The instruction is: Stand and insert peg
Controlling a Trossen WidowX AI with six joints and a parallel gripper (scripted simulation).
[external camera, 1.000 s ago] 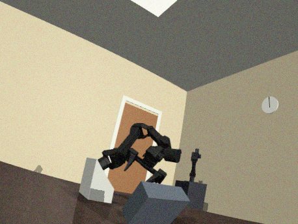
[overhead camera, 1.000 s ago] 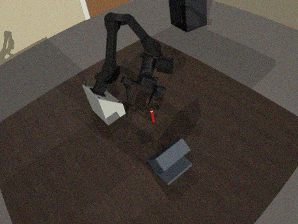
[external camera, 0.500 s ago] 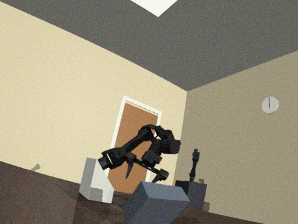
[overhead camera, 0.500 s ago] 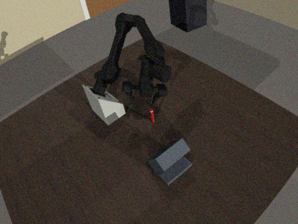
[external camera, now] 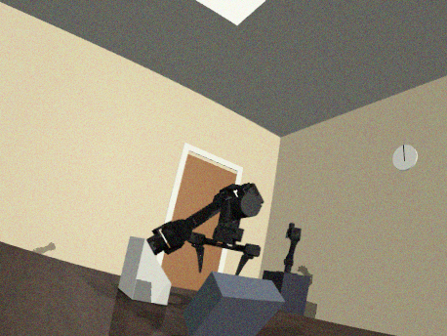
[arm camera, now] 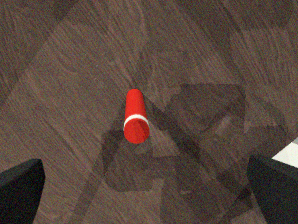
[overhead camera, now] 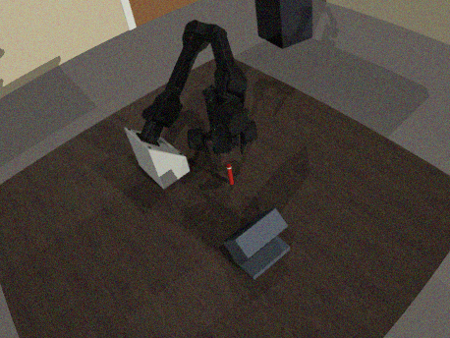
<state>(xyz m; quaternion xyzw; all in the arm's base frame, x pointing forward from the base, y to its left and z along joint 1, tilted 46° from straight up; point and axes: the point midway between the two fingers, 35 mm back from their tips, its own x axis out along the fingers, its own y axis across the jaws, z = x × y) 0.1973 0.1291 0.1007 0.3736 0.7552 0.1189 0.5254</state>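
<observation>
The red peg is 60 mm below my gripper tip. The rest, counted from my gripper tip: sloped panel 240 mm ahead, 70 mm to the right, 40 mm below.
</observation>
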